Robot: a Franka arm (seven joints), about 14 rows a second.
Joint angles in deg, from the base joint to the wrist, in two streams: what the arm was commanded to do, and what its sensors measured. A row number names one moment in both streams.
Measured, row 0:
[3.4, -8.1, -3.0, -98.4, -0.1, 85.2, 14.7]
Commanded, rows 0 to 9:
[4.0, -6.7, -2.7, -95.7, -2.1, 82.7, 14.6]
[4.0, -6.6, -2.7, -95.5, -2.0, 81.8, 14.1]
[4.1, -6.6, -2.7, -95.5, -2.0, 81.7, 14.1]
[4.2, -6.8, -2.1, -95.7, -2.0, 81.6, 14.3]
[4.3, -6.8, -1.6, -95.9, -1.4, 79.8, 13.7]
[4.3, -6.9, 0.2, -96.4, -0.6, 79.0, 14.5]
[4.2, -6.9, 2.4, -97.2, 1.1, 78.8, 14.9]
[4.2, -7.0, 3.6, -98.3, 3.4, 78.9, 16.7]
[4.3, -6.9, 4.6, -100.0, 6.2, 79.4, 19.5]
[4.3, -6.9, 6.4, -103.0, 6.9, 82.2, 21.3]
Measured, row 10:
[4.1, -7.1, 4.2, -99.1, 4.2, 79.9, 17.7]
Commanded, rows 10 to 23:
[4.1, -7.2, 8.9, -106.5, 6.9, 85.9, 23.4]
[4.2, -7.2, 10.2, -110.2, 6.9, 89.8, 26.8]
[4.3, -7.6, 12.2, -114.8, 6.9, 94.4, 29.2]
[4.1, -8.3, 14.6, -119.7, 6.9, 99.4, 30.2]
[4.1, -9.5, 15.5, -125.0, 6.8, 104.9, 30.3]
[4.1, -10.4, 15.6, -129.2, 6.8, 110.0, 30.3]
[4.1, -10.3, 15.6, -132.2, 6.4, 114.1, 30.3]
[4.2, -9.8, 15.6, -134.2, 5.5, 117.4, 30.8]
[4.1, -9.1, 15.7, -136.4, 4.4, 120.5, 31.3]
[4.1, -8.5, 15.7, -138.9, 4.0, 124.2, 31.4]
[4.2, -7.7, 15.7, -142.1, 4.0, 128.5, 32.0]
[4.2, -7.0, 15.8, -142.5, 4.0, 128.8, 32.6]
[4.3, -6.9, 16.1, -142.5, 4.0, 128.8, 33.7]
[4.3, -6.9, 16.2, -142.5, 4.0, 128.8, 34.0]
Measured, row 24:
[3.9, -6.4, 16.0, -142.0, 5.1, 127.9, 31.3]
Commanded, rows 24 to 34:
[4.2, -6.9, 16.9, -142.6, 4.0, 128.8, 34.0]
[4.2, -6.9, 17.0, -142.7, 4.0, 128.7, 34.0]
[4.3, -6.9, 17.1, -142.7, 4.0, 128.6, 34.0]
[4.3, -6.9, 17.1, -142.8, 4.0, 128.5, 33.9]
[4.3, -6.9, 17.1, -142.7, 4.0, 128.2, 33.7]
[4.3, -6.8, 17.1, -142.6, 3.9, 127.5, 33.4]
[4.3, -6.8, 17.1, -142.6, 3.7, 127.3, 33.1]
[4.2, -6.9, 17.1, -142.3, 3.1, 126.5, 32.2]
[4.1, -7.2, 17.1, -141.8, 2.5, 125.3, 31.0]
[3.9, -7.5, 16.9, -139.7, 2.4, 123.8, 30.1]
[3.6, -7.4, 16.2, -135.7, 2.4, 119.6, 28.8]
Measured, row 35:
[4.0, -6.5, 17.0, -141.4, 3.2, 125.8, 31.2]
